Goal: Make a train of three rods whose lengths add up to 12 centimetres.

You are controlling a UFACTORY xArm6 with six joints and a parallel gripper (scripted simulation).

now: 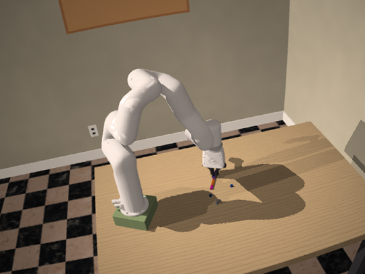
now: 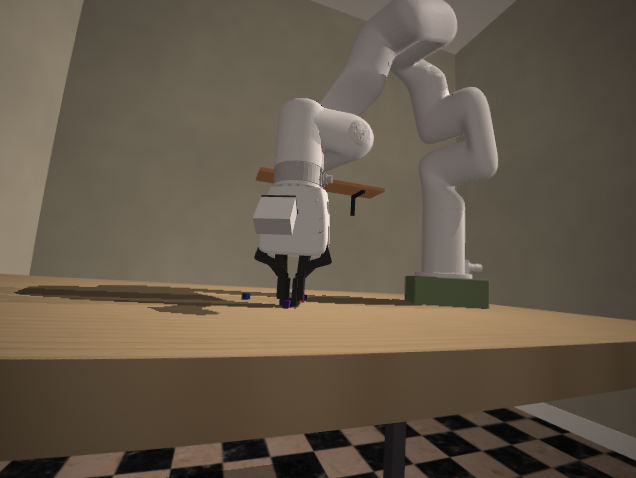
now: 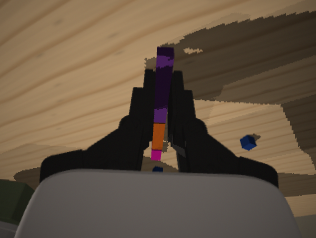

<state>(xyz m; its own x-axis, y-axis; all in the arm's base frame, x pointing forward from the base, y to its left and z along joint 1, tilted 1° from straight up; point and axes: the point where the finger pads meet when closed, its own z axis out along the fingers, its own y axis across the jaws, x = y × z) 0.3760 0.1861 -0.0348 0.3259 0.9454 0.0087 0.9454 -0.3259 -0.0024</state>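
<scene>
The purple rod is 20 mm below my hand. The rest, counted from my hand: grey rod 10 mm behind, 170 mm to the right, 20 mm below; orange rod 20 mm behind, 50 mm to the right, 20 mm below; magenta rod 30 mm behind, 80 mm to the right, 20 mm below.
</scene>
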